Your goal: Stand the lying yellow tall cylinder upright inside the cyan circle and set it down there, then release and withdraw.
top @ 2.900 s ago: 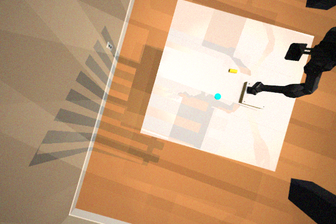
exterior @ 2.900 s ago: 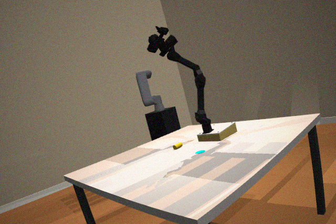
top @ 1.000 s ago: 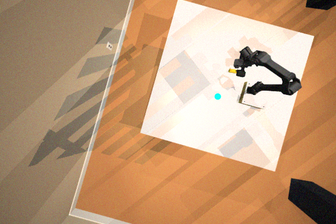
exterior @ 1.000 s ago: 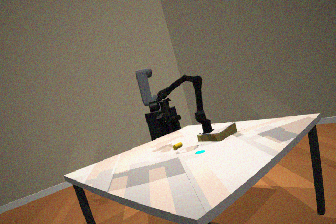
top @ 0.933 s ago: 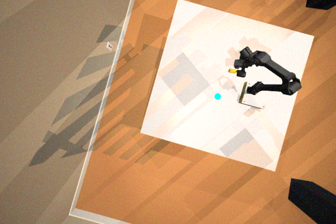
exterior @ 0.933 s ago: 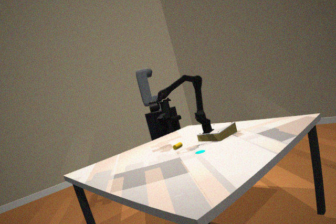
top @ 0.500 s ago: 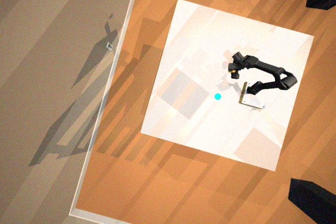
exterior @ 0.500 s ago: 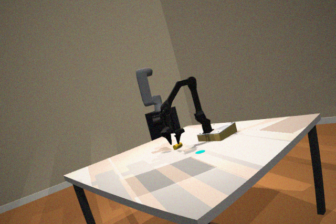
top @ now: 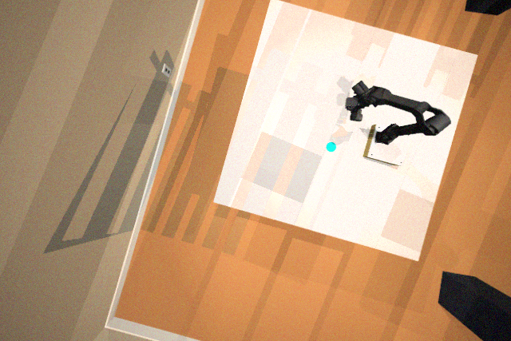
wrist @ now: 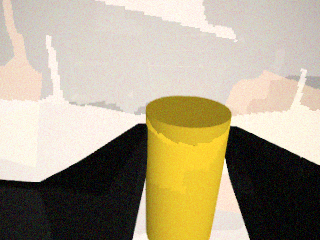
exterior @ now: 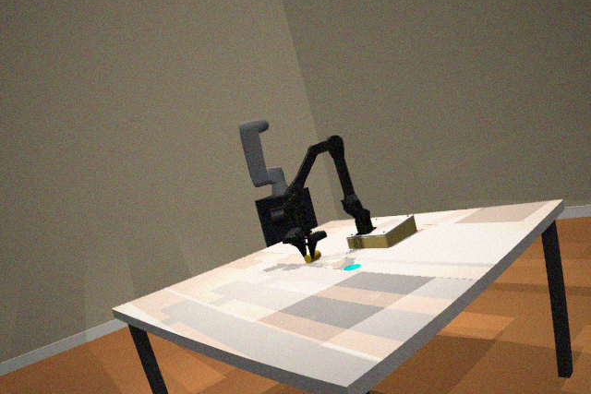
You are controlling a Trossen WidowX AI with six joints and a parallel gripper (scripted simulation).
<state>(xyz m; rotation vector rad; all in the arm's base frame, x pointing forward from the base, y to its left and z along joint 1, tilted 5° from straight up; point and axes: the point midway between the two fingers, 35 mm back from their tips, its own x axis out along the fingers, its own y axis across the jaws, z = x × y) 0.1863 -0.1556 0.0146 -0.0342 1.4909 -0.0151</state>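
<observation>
Right now the cyan circle is 250 mm to the left of my gripper tip, 70 mm ahead of it and 20 mm below it. Round my gripper tip: yellow tall cylinder: 20 mm behind.
</observation>
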